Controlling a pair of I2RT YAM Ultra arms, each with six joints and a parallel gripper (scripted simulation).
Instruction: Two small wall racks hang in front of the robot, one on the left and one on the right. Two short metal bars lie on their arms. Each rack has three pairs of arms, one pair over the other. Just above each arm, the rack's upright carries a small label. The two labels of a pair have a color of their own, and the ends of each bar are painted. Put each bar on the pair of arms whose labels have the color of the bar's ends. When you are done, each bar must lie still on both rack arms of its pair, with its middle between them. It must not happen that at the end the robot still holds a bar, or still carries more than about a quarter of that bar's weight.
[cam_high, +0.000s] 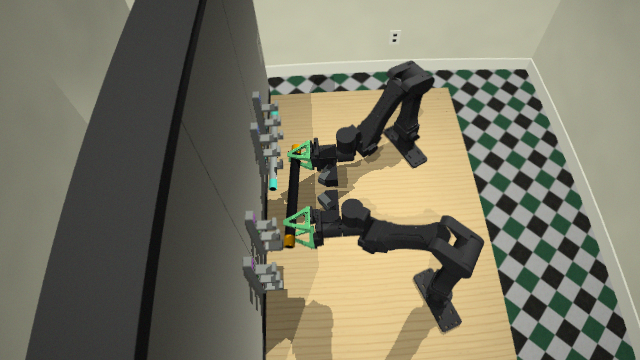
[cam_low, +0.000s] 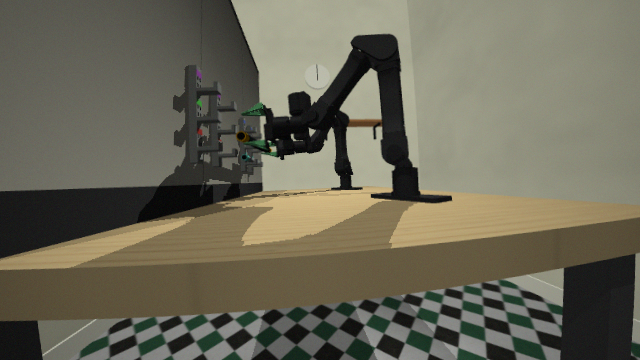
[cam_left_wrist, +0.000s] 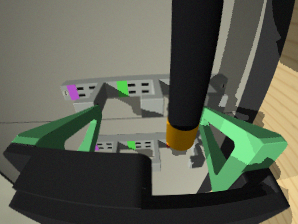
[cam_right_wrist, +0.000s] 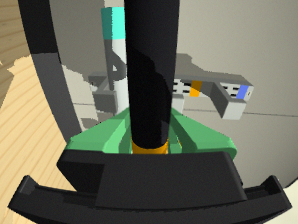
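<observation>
My left hand is 130 mm to the left of the black bar, 30 mm above it and 10 mm past it. From my left hand the other things lie so: pale bar (330 mm to the right, 70 mm below, 50 mm ahead).
Right now my right hand is 70 mm to the left of the pale bar, 60 mm short of it and 40 mm above it. From my right hand the other things lie so: black bar: 130 mm to the left.
</observation>
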